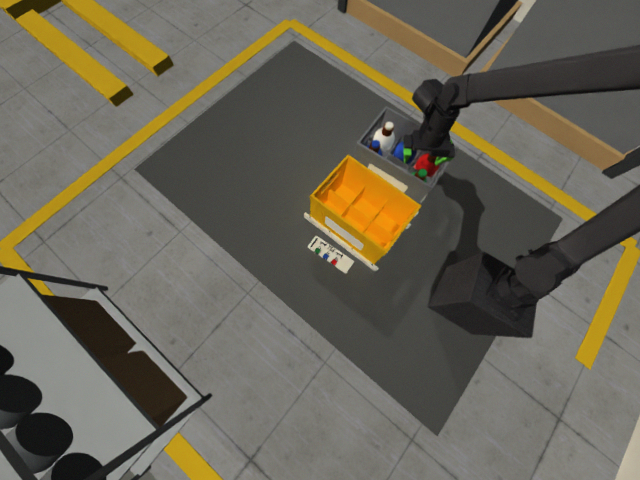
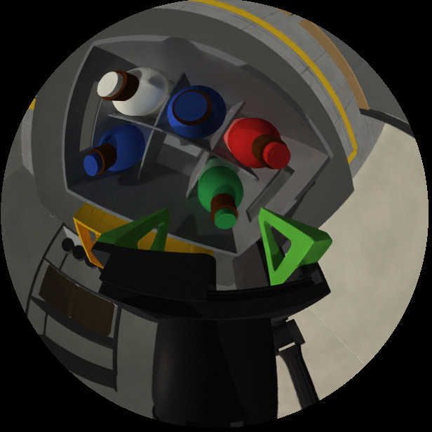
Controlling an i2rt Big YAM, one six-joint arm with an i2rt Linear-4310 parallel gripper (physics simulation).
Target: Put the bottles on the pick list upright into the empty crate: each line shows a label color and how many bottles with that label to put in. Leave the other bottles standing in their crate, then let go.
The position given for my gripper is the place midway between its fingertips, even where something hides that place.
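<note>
I can see my gripper (image 1: 419, 163). The same gripper (image 2: 213, 212) is visible again, and here it shares the picture with a green bottle (image 2: 220, 191), a red bottle (image 2: 254, 142) and a white bottle (image 2: 140, 91). A blue bottle (image 2: 196, 111) is there too, as is another blue bottle (image 2: 120, 147).
</note>
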